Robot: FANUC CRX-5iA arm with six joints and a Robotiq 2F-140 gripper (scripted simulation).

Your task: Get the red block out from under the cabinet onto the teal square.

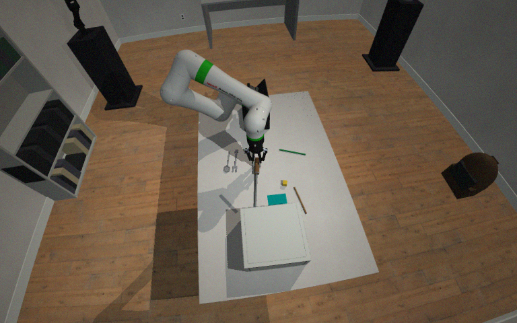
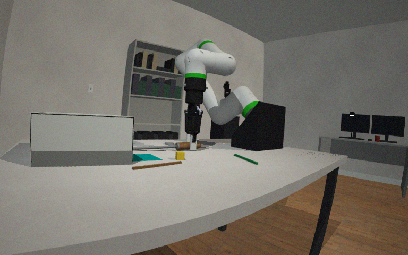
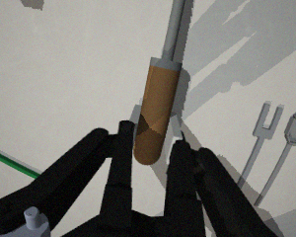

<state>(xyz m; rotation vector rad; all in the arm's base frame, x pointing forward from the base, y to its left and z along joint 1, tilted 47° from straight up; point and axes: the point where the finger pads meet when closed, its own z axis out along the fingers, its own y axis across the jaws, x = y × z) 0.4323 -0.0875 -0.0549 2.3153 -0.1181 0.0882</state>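
The teal square lies 260 mm ahead of my hand, 100 mm to the left of it and 40 mm below it. From my hand the other things lie so: tool 140 mm ahead, 20 mm to the left, 20 mm below; green stick 240 mm to the left, 80 mm behind, 30 mm below; yellow cube 160 mm to the left, 150 mm ahead, 20 mm below.
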